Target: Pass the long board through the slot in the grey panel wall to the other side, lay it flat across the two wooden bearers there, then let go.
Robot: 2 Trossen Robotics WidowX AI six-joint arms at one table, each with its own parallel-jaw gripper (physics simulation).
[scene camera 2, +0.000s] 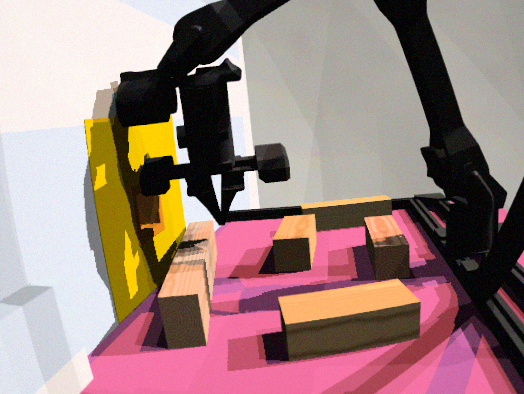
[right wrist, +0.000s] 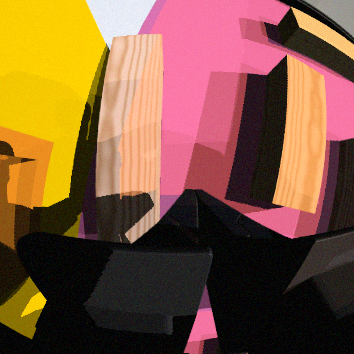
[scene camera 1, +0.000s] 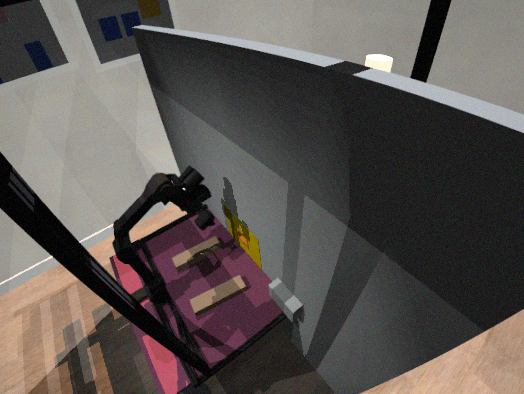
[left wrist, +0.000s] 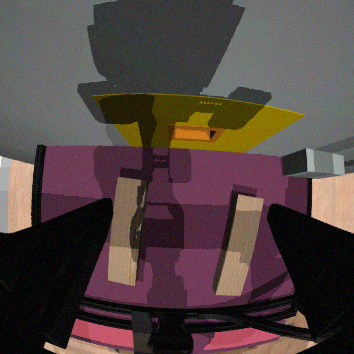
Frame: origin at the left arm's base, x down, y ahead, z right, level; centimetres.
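Where they show: left gripper, fingertip midpoint: (left wrist: 194, 210); right gripper, fingertip midpoint: (scene camera 2: 222, 223) (right wrist: 191, 197); left arm's base, link origin: (scene camera 1: 160, 298) (left wrist: 170, 322); right arm's base, link origin: (scene camera 2: 473, 248).
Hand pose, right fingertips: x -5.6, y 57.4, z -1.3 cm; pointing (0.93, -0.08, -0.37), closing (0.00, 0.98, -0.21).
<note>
Things, the pixels of their centre, and the offset from my right fingertips. "spot": a spot on its surface instead.
- long board, body centre: (right wrist: 133, 244) (scene camera 2: 195, 269) dx +4.7, dy -2.9, dz +5.3 cm
- orange-edged slot, surface spot: (right wrist: 45, 165) (scene camera 2: 160, 229) spot: dx +0.2, dy -9.0, dz +0.5 cm
- grey block, surface spot: (left wrist: 315, 163) spot: dx -2.5, dy -17.4, dz +31.2 cm
The long board (scene camera 2: 186, 280) (right wrist: 135, 115) lies on the pink table beside the yellow plate, with shadow across its top. The orange-edged slot (scene camera 1: 243, 240) (scene camera 2: 155, 231) (left wrist: 192, 133) (right wrist: 45, 165) is in the yellow plate on the grey panel wall (scene camera 1: 240, 115) (left wrist: 305, 60). My right gripper (scene camera 2: 222, 221) (right wrist: 191, 197) is shut and empty, its tips near the board's far end in scene camera 2, apparently above it. On the other side, two wooden bearers (scene camera 1: 197, 253) (scene camera 1: 219, 296) (left wrist: 126, 230) (left wrist: 239, 245) lie roughly parallel. My left gripper (scene camera 1: 206, 205) (left wrist: 194, 210) is open and empty above them.
Several shorter blocks (scene camera 2: 295, 242) (scene camera 2: 387, 245) (scene camera 2: 350, 320) (scene camera 2: 346, 212) (right wrist: 305, 135) stand right of the board. A grey block (scene camera 1: 286, 298) (left wrist: 315, 163) juts from the wall beside the bearers' table. Black rails run along the table edges.
</note>
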